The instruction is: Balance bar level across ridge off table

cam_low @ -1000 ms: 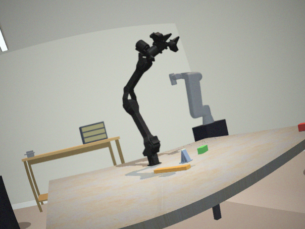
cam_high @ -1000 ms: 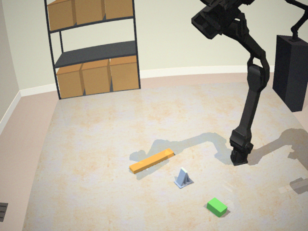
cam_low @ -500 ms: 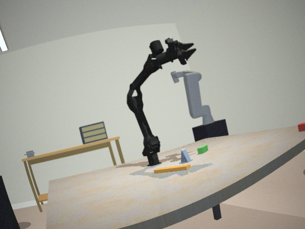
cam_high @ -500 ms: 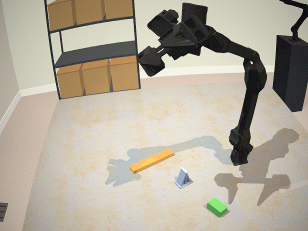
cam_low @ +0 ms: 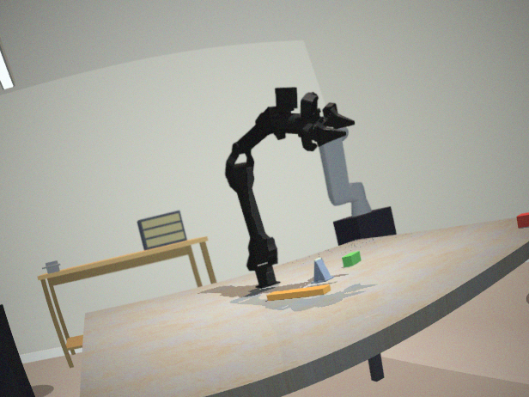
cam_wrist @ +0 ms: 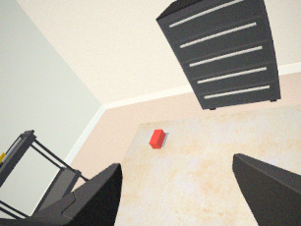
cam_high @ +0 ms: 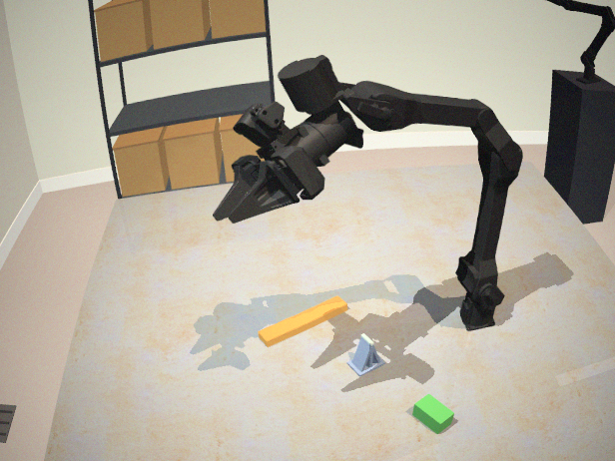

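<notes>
Right now my gripper tip is 370 mm above the orange bar, 210 mm to the left of it and 90 mm past it. Round my gripper tip: green block: 360 mm below, 280 mm behind, 80 mm to the left; then red block: 360 mm below, 340 mm to the left, 310 mm ahead.
</notes>
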